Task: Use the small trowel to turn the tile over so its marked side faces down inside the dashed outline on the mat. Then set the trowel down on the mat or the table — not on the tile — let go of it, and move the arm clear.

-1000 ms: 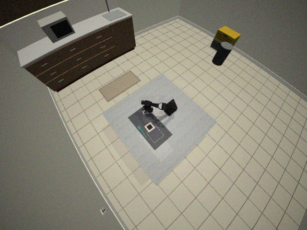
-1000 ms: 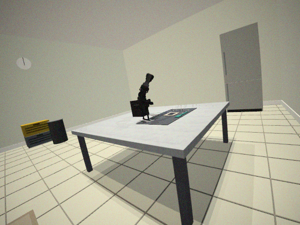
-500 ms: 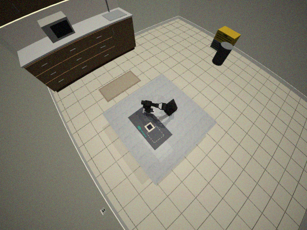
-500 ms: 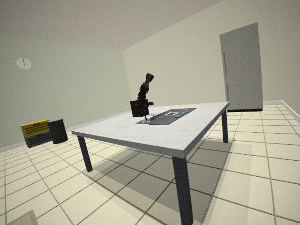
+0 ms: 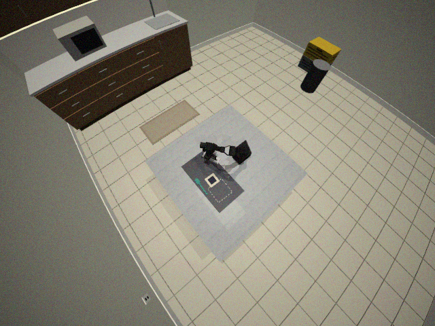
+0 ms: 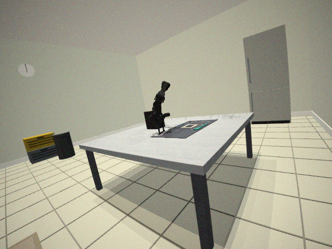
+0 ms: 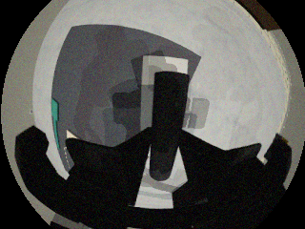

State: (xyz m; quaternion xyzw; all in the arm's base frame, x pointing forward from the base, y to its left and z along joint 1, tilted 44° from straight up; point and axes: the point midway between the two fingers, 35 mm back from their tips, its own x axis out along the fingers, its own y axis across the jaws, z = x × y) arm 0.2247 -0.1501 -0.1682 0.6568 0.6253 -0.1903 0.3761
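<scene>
Right now my gripper tip is 2 cm to the right of the trowel and 3 cm above it. From my gripper tip the other things lie so: teal strip (31 cm ahead, 13 cm to the left, 6 cm below); tile (19 cm ahead, 19 cm to the left, 6 cm below).
</scene>
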